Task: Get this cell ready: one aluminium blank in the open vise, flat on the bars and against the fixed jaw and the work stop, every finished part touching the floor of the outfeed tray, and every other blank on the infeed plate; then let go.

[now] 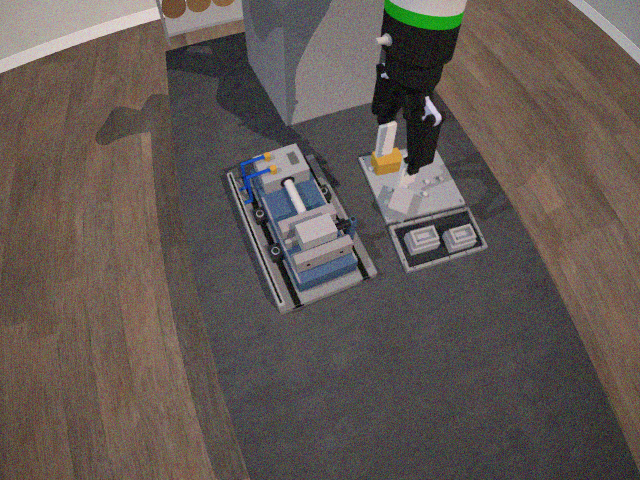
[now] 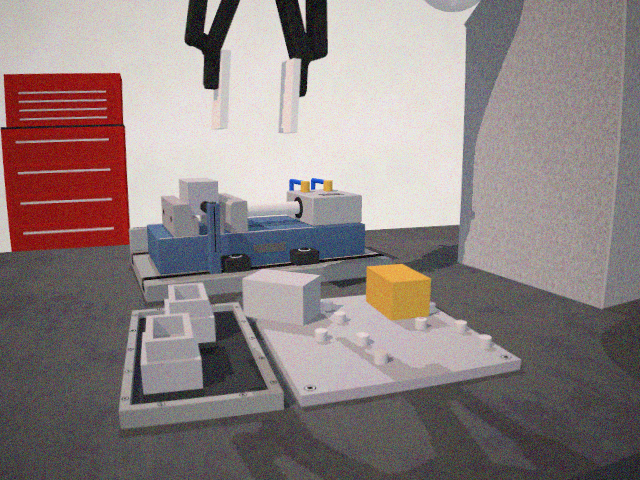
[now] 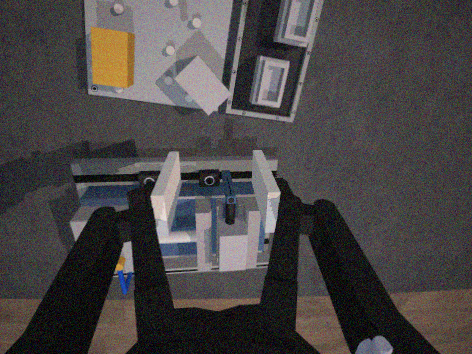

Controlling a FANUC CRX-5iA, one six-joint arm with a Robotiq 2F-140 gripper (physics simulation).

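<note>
My gripper is open and empty, high above the cell. A grey blank stands upright between the vise jaws, close to the fixed jaw, with a gap to the moving jaw. The work stop is at its side; contact and the bars are hidden. Another grey blank sits turned on the infeed plate. Two finished parts stand upright in the outfeed tray.
An orange block stands on the infeed plate among short white pegs. The vise's cylinder housing has blue hoses. A large grey pedestal rises behind. A red tool cabinet stands at the back.
</note>
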